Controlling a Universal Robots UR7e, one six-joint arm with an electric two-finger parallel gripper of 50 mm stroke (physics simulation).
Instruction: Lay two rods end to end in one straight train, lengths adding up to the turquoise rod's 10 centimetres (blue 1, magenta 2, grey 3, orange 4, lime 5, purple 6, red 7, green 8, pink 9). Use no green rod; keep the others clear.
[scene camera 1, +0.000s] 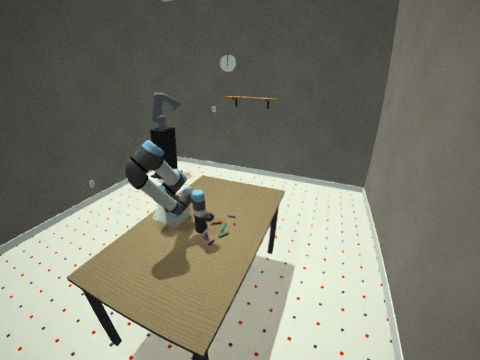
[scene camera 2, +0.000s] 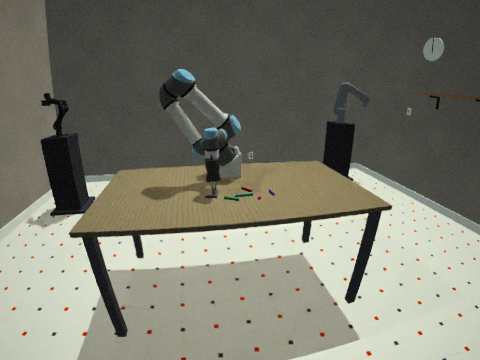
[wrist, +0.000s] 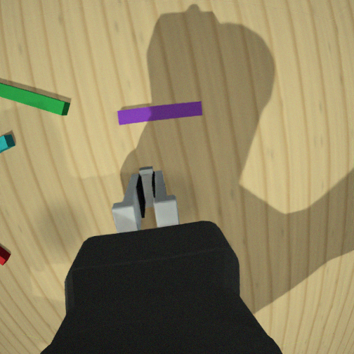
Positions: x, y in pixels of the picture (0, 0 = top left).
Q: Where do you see my gripper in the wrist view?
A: At 148, 185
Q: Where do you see a purple rod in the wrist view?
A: At 141, 114
